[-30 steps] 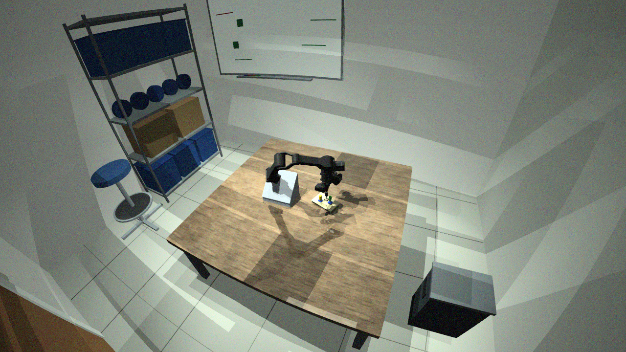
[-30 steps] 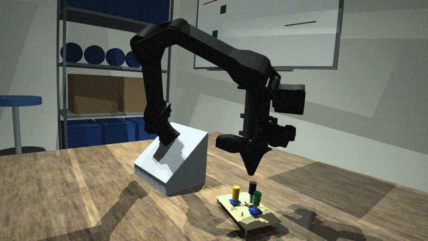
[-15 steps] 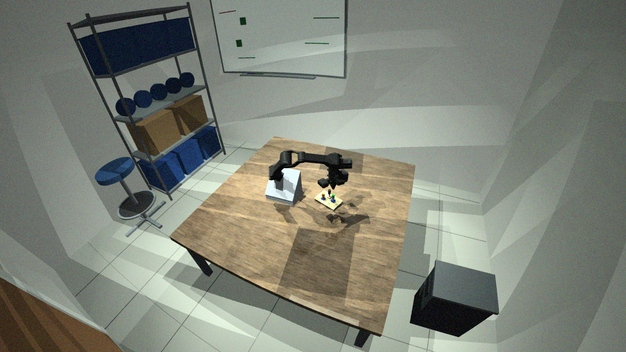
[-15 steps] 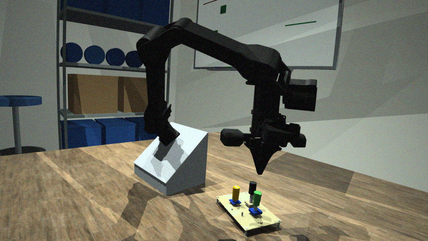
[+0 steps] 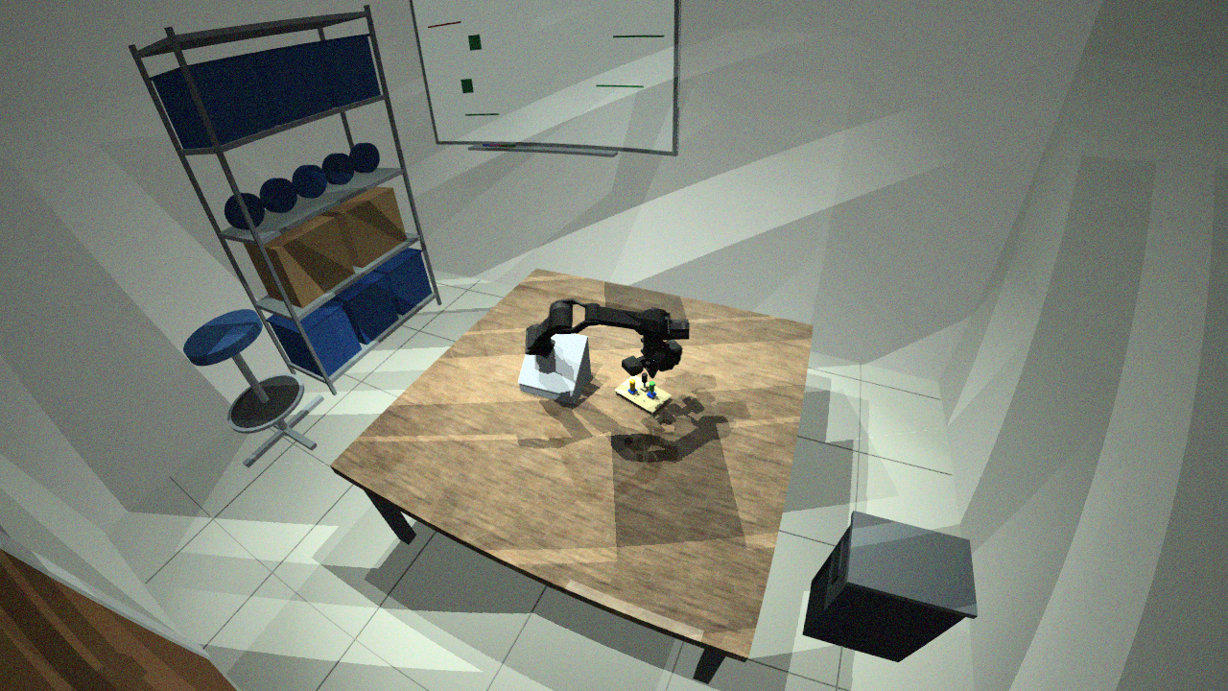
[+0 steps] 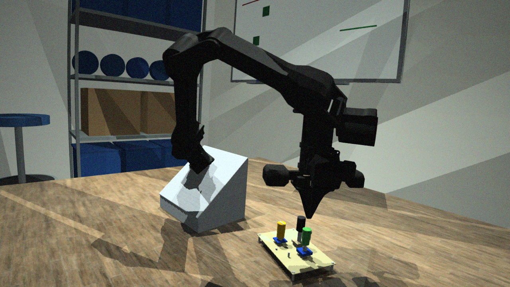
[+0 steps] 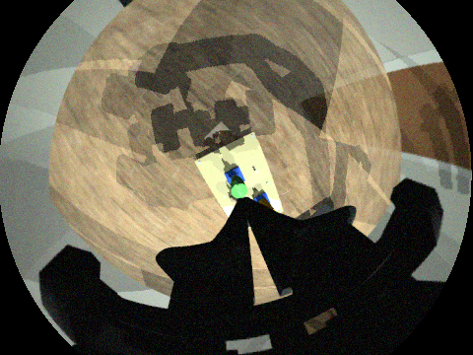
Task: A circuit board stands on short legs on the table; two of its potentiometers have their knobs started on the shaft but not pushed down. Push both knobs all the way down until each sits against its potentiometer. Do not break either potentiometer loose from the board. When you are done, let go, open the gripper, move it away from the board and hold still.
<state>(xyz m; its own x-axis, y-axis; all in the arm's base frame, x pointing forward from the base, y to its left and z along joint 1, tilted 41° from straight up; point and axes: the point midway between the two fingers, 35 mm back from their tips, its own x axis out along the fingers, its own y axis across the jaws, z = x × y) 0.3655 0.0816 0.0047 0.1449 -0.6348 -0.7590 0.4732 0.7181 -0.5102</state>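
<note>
My gripper tip is 40 mm above the green knob. The rest, counted from my gripper tip: yellow knob (60 mm behind, 50 mm below, 10 mm to the right).
</note>
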